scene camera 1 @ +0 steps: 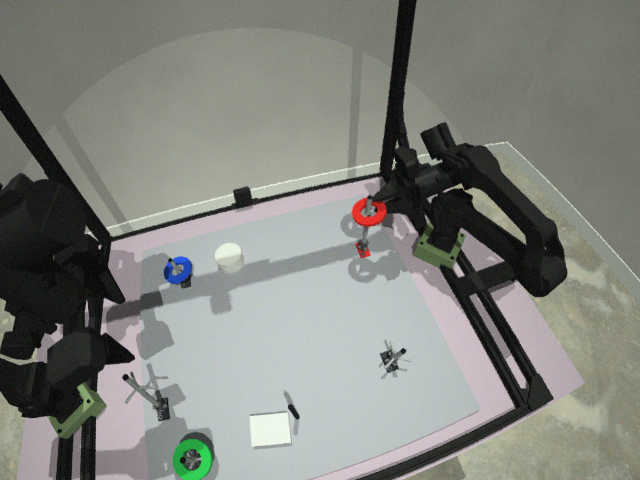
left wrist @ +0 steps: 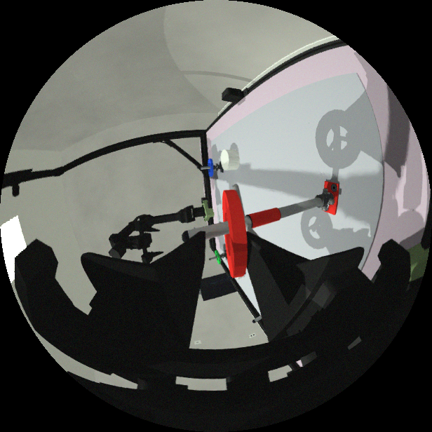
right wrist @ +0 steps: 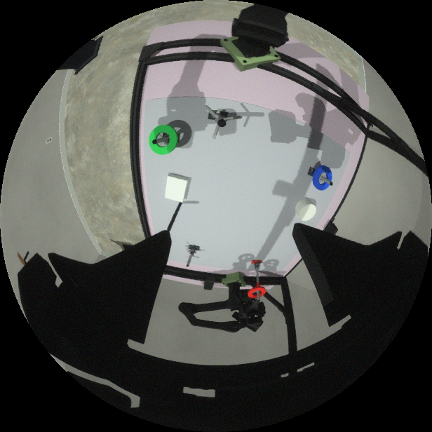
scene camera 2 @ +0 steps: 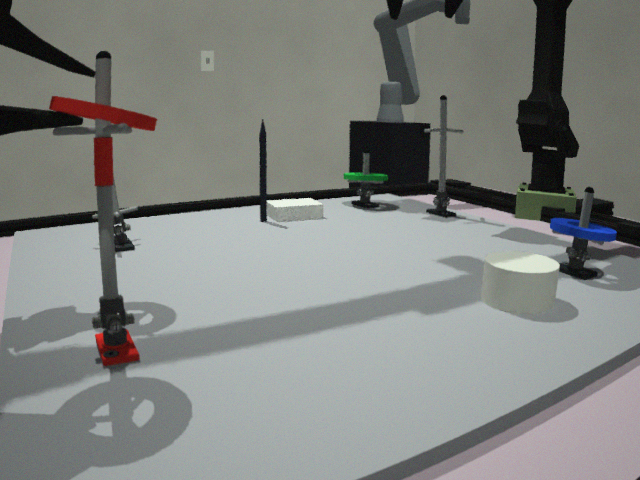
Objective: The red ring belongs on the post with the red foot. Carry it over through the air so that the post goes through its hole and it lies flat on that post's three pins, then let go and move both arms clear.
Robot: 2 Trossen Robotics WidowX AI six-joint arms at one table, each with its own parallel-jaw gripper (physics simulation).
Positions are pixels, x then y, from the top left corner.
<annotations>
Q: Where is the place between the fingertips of my right gripper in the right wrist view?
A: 233,233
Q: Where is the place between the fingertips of my left gripper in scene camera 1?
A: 373,205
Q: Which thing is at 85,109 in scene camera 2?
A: A red ring.
</annotations>
